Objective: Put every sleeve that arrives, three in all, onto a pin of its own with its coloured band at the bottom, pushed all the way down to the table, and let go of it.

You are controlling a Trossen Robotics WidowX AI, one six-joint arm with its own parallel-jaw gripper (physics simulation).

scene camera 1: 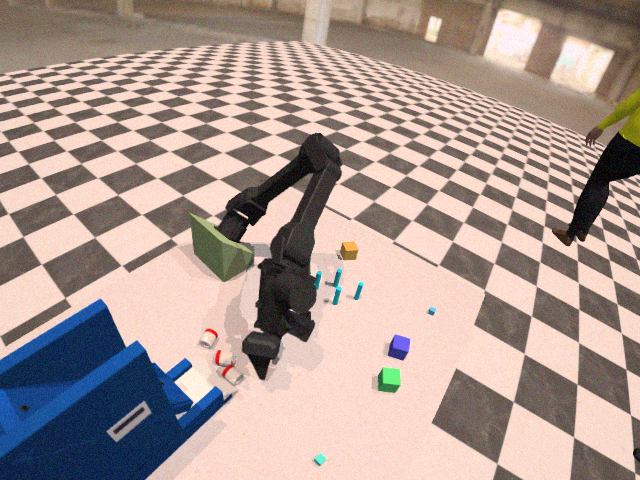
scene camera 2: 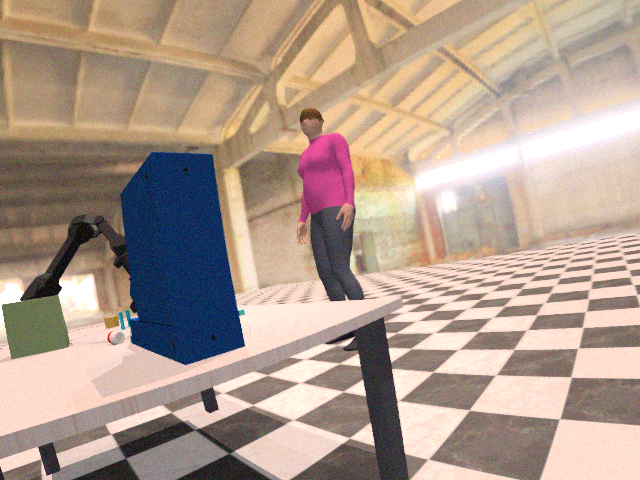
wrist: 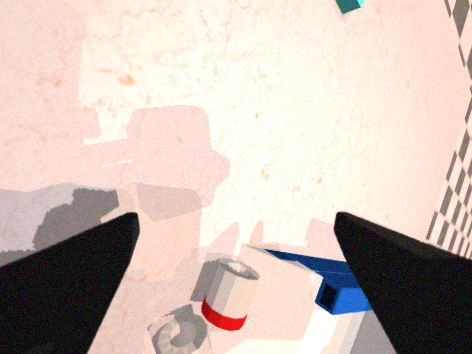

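Observation:
Three white sleeves with red bands lie by the dispenser mouth: one sleeve (scene camera 1: 208, 338) farther off, a middle sleeve (scene camera 1: 225, 359), and a near sleeve (scene camera 1: 233, 375) (wrist: 230, 295) close to it. Another sleeve (wrist: 177, 332) shows partly at the bottom of the wrist view. In scene camera 2 a sleeve (scene camera 2: 115, 337) shows left of the dispenser. Several bare teal pins (scene camera 1: 337, 295) (scene camera 2: 121, 320) stand upright on the table. My gripper (scene camera 1: 263, 369) (wrist: 238, 221) is wide open and empty, above the table beside the sleeves; one finger is mostly hidden in scene camera 1.
A blue dispenser (scene camera 1: 103, 403) (scene camera 2: 180, 258) (wrist: 345, 297) stands beside the sleeves. A green faceted block (scene camera 1: 219, 255) (scene camera 2: 36, 326) is near the arm's base. Orange (scene camera 1: 349, 251), purple-blue (scene camera 1: 399, 347) and green (scene camera 1: 389, 380) cubes and small blue (scene camera 1: 432, 311) and turquoise (scene camera 1: 320, 459) (wrist: 350, 5) cubes lie around.

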